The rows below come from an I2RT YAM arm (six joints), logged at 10 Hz.
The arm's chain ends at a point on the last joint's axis. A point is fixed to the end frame.
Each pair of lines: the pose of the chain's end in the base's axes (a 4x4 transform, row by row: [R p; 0 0 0 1], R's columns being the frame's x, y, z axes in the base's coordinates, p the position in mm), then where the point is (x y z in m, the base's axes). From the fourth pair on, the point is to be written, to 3 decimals.
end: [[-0.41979 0.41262 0.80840 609.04], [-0.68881 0.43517 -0.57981 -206.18], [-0.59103 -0.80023 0.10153 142.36], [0 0 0 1]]
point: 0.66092 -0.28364 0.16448
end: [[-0.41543 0.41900 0.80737 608.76], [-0.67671 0.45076 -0.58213 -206.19], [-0.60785 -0.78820 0.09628 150.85], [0 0 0 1]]
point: 0.66044 -0.28410 0.17183
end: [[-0.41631 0.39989 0.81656 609.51], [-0.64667 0.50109 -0.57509 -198.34], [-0.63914 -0.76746 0.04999 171.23], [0 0 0 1]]
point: 0.66257 -0.27658 0.18688
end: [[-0.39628 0.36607 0.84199 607.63], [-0.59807 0.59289 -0.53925 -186.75], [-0.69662 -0.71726 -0.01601 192.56], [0 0 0 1]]
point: 0.664 -0.264 0.200
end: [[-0.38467 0.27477 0.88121 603.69], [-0.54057 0.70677 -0.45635 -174.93], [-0.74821 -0.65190 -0.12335 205.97], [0 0 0 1]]
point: 0.667 -0.247 0.201
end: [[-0.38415 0.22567 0.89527 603.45], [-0.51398 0.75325 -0.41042 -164.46], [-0.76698 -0.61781 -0.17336 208.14], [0 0 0 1]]
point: 0.669 -0.233 0.197
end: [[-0.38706 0.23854 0.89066 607.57], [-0.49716 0.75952 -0.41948 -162.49], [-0.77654 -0.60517 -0.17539 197.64], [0 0 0 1]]
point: 0.673 -0.232 0.186
